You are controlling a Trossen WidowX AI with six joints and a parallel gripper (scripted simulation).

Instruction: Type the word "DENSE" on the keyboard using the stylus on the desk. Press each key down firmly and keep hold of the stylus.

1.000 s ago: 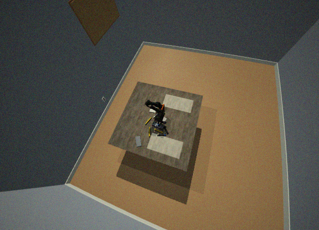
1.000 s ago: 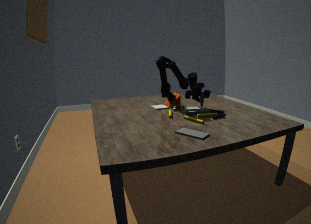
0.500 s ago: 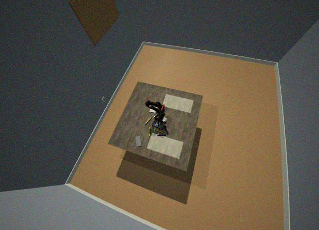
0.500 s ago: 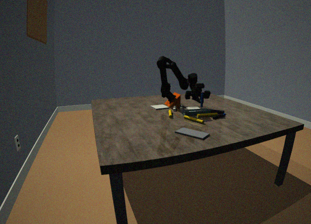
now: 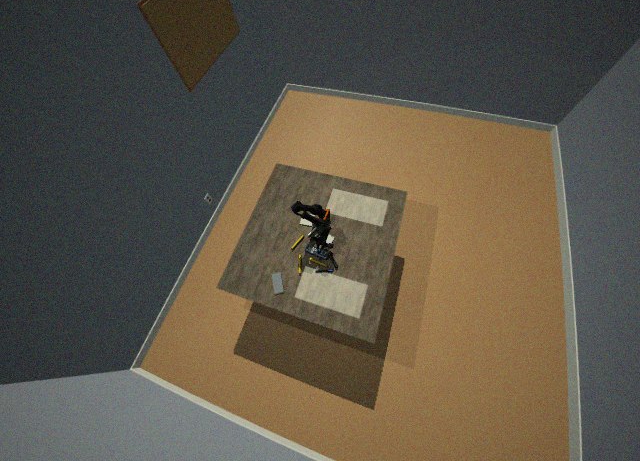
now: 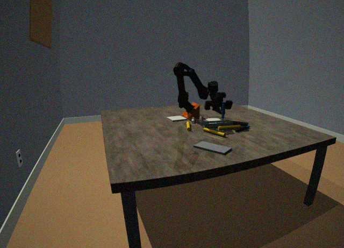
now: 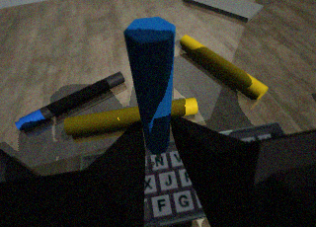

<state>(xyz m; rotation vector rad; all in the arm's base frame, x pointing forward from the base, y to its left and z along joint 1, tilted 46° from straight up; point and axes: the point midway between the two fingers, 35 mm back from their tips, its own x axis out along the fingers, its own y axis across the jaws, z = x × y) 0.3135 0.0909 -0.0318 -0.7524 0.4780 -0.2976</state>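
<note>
The blue-capped pen is 110 mm to the left of my gripper tip, 100 mm ahead of it and 70 mm below it. Round my gripper tip: grey slab: 320 mm ahead, 230 mm to the right, 80 mm below; yellow marker: 210 mm to the right, 70 mm below, 50 mm behind; blue stylus: 20 mm below.
</note>
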